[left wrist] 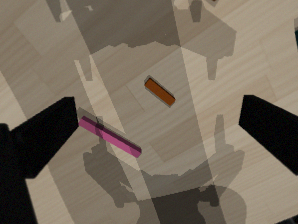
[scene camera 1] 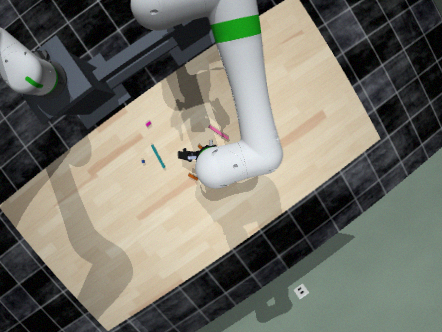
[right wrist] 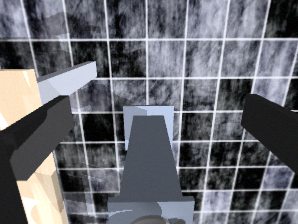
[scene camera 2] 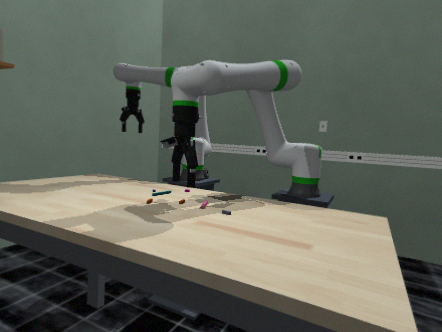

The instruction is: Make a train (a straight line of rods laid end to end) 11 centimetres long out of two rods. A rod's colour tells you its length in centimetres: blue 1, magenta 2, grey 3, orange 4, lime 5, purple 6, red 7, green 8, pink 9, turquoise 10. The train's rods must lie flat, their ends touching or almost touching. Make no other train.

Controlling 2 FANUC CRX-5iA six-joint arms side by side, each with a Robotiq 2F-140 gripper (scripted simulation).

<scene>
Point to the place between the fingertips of my left gripper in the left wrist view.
158, 111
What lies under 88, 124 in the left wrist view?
A pink rod.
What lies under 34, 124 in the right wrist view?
My right gripper.
</scene>
